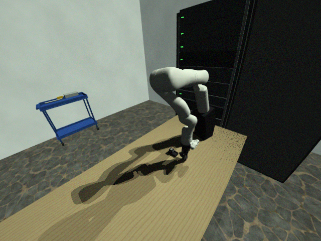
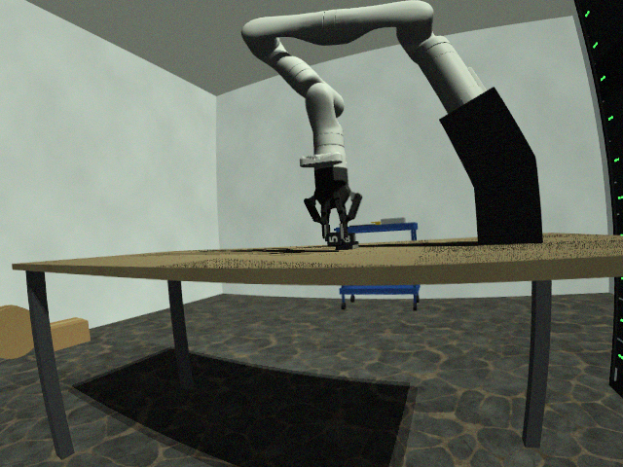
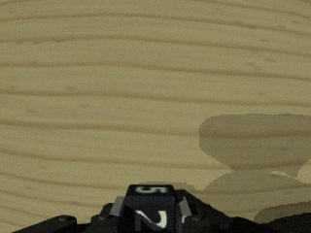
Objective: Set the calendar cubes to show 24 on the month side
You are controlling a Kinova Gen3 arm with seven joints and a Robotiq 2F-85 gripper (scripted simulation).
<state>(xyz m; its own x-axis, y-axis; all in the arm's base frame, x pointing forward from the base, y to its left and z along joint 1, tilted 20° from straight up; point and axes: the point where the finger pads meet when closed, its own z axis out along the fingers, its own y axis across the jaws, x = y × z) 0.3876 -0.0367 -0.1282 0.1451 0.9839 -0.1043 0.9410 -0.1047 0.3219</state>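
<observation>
Right now my hand is 110 mm to the left of the black tray, 30 mm above it and 20 mm past it. From my hand the other things lie so: black date cube (10 mm below); then black cube (120 mm to the right, 20 mm below, 20 mm behind).
</observation>
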